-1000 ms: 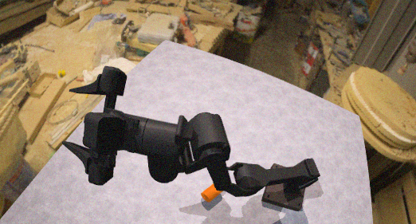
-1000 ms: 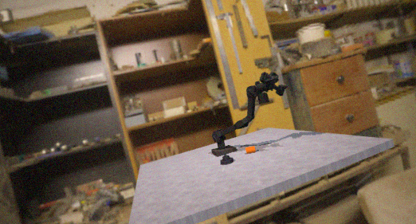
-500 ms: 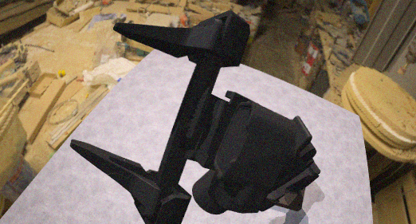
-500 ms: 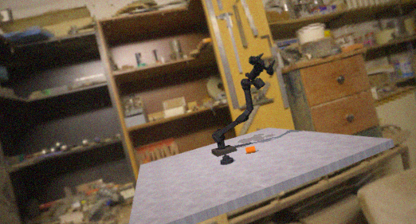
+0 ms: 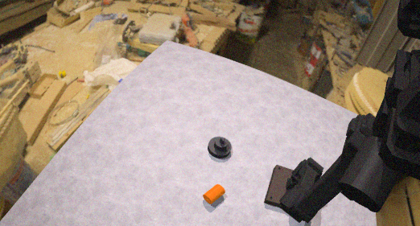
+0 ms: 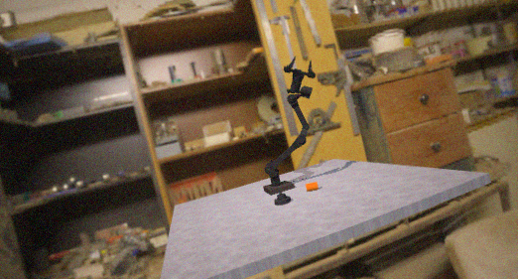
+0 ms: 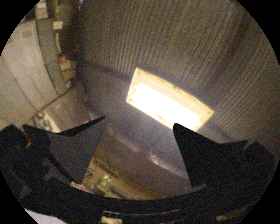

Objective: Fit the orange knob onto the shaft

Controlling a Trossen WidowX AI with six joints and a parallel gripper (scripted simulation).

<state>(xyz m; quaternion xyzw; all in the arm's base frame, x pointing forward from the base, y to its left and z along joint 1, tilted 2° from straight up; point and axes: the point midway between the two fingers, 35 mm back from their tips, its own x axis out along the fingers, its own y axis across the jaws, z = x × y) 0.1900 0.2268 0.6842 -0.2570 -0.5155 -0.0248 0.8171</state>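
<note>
The orange knob is 71 cm below my gripper tip, 19 cm to the right of it and 7 cm ahead of it. Round my gripper tip: round dark pedestal 70 cm below, 38 cm to the right, 8 cm ahead.
</note>
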